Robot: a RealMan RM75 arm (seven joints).
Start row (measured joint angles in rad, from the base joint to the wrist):
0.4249 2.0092 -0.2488 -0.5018 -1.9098 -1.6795 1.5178
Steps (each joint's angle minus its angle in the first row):
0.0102 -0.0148 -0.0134 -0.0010 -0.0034 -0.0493 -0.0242
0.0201 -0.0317 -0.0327 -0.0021 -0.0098 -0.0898 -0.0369
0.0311 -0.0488 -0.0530 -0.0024 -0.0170 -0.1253 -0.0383
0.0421 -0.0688 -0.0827 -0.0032 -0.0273 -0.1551 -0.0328
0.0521 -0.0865 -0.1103 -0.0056 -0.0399 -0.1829 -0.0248
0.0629 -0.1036 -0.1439 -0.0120 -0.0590 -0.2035 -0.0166
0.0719 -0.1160 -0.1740 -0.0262 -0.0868 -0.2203 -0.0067
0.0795 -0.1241 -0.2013 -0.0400 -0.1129 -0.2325 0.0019
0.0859 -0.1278 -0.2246 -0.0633 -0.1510 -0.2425 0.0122
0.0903 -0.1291 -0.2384 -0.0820 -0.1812 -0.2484 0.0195
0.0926 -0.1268 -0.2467 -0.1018 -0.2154 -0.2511 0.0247
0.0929 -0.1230 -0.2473 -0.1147 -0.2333 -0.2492 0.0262
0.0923 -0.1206 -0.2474 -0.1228 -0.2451 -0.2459 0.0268
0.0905 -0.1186 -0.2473 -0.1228 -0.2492 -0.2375 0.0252
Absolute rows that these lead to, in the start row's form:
0.4351 1.9944 -0.2622 -0.5028 -1.9132 -1.7288 1.4936
0.4450 1.9775 -0.2815 -0.5039 -1.9196 -1.7693 1.4809
0.4560 1.9604 -0.3018 -0.5042 -1.9268 -1.8048 1.4795
0.4670 1.9404 -0.3315 -0.5050 -1.9371 -1.8346 1.4850
0.4770 1.9227 -0.3591 -0.5074 -1.9497 -1.8624 1.4930
0.4878 1.9056 -0.3927 -0.5138 -1.9688 -1.8830 1.5012
0.4968 1.8932 -0.4228 -0.5280 -1.9966 -1.8998 1.5111
0.5044 1.8851 -0.4501 -0.5418 -2.0227 -1.9120 1.5197
0.5108 1.8814 -0.4734 -0.5651 -2.0608 -1.9220 1.5300
0.5152 1.8801 -0.4872 -0.5838 -2.0910 -1.9279 1.5373
0.5175 1.8824 -0.4955 -0.6036 -2.1252 -1.9306 1.5425
0.5178 1.8862 -0.4961 -0.6165 -2.1431 -1.9287 1.5440
0.5172 1.8886 -0.4962 -0.6246 -2.1549 -1.9254 1.5446
0.5154 1.8906 -0.4961 -0.6246 -2.1590 -1.9170 1.5430

